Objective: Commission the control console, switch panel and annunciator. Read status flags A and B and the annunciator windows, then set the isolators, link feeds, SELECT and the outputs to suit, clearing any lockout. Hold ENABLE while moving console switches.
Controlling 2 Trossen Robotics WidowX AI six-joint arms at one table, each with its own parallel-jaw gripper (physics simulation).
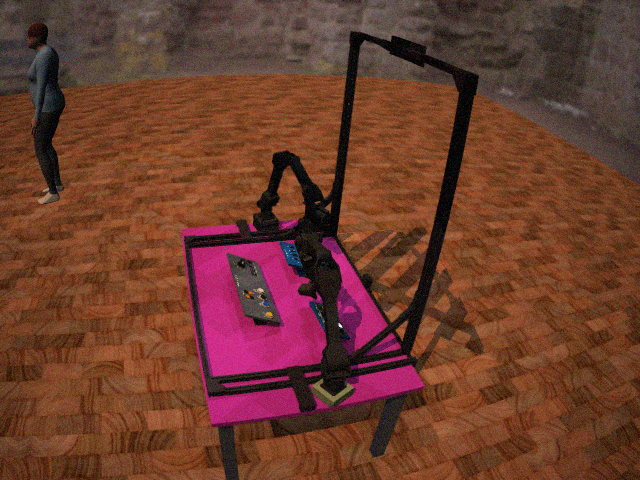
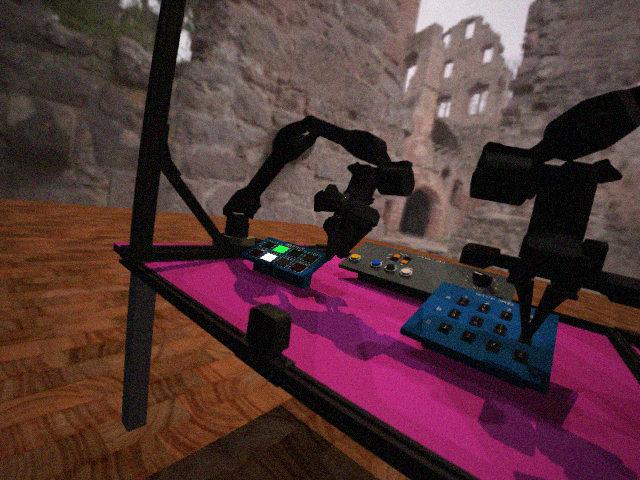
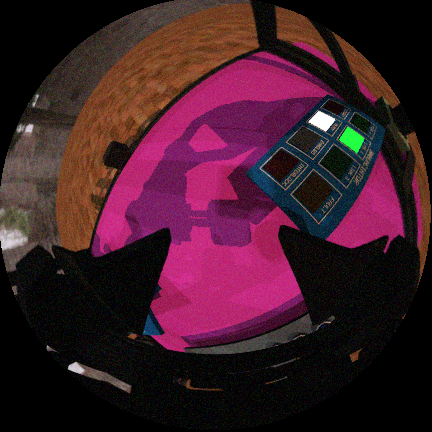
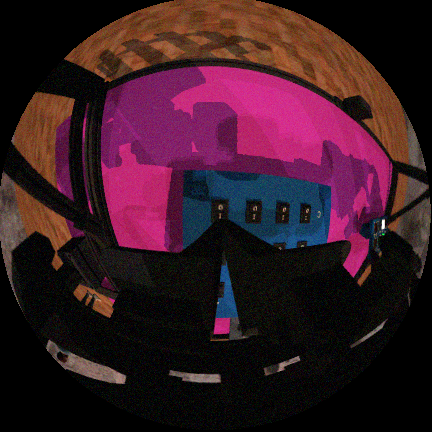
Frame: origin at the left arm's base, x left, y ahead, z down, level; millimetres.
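Where they show: left gripper, between the fingertips: [image 2: 333, 259] [image 3: 225, 232] [image 4: 375, 242]; right gripper, between the fingertips: [image 2: 525, 338] [image 4: 221, 224]; left arm's base, origin of its link: [image 1: 333, 386] [image 2: 235, 235]; right arm's base, origin of its link: [image 1: 266, 216] [image 4: 73, 270].
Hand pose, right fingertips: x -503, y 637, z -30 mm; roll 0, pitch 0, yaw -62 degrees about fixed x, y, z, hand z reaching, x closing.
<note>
Each offset is from my right fingertips to the top centre of the thing. "spot": to the spot under its first point. Level surfaces: height alone.
The grey console {spot: dz +1, dx +375, dy -46 mm} [image 1: 249, 281] [image 2: 429, 274] carries yellow, blue, dark and white buttons, orange-and-black parts and a black knob. The blue switch panel [image 1: 287, 254] [image 2: 429, 310] [image 4: 320, 200] has rows A, B and C of black rockers marked 0 and 1. The blue annunciator {dz -8, dx +288, dy -396 mm} [image 2: 309, 277] [image 3: 272, 192] shows a white window and the green LINK 2 window lit; FAULT, INTERLOCK and LINK 3 are dark. My right gripper [image 2: 526, 338] [image 4: 221, 224] is shut and empty, its tips at row B's end rocker, which they hide. My left gripper [image 3: 225, 232] is open and empty, beside the annunciator.
The magenta table {dz +70 mm} [image 1: 222, 335] [image 2: 180, 281] has black rails along its edges and a tall black frame [image 1: 447, 201] at one side. A black block [image 2: 268, 328] sits on the rail. A person [image 1: 46, 82] stands on the wooden floor away from the table.
</note>
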